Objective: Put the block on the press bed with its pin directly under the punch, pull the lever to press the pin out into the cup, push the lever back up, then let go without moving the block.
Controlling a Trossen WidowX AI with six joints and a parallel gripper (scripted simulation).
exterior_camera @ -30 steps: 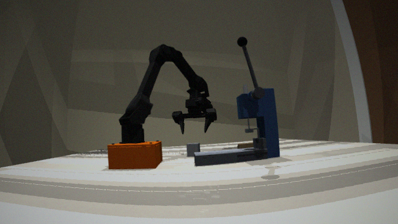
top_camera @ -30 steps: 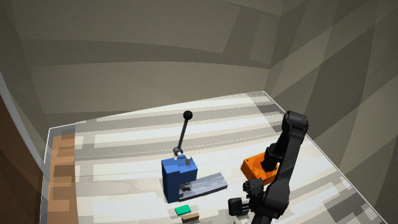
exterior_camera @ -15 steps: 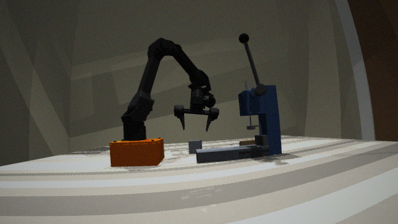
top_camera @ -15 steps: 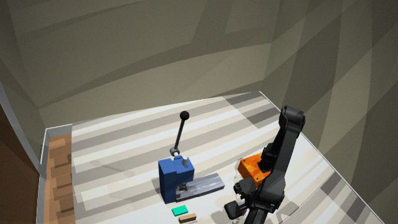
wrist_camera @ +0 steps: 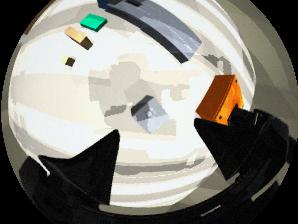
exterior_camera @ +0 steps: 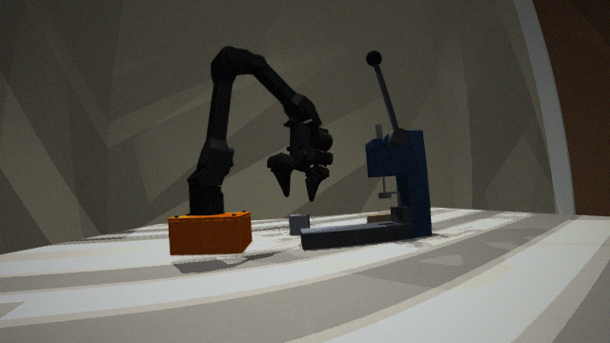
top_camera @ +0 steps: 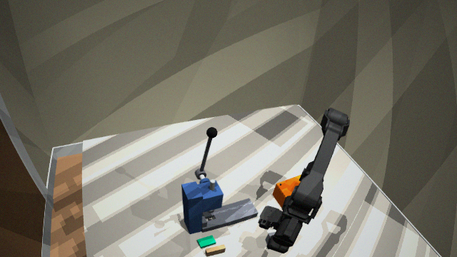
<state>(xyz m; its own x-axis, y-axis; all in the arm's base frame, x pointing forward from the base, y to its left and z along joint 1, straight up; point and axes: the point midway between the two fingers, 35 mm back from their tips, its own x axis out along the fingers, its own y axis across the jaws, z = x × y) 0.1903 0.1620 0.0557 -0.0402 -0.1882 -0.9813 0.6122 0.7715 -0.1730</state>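
Right now my gripper tip is 50 mm above the round pin. Also, from my gripper tip: punch 190 mm ahead, 150 mm to the right, 60 mm above; then green tile 220 mm ahead, 80 mm below, 60 mm to the right; then tan piece 200 mm ahead, 70 mm below, 20 mm to the right.
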